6 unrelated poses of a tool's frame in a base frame.
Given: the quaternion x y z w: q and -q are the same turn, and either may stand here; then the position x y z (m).
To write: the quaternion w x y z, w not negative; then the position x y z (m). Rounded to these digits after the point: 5 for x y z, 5 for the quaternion.
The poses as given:
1: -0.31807, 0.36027, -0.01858, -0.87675, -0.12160, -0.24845, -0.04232
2: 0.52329, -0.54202, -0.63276, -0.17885, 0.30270, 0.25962, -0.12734
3: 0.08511, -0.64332, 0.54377, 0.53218, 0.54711, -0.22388, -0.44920
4: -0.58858, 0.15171, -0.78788, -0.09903, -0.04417, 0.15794, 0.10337
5: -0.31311, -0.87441, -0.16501, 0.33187, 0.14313, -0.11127, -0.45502
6: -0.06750, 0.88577, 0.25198, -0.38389, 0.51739, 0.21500, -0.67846
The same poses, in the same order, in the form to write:
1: 0.87675, 0.31807, -0.36027, 0.01858, -0.12160, -0.24845, -0.04232
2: 0.17885, -0.52329, 0.54202, 0.63276, 0.30270, 0.25962, -0.12734
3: 0.53218, 0.08511, -0.64332, 0.54377, 0.54711, -0.22388, -0.44920
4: 0.09903, 0.58858, -0.15171, 0.78788, -0.04417, 0.15794, 0.10337
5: 0.33187, -0.31311, -0.87441, -0.16501, 0.14313, -0.11127, -0.45502
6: 0.38389, 0.06750, -0.88577, -0.25198, 0.51739, 0.21500, -0.67846
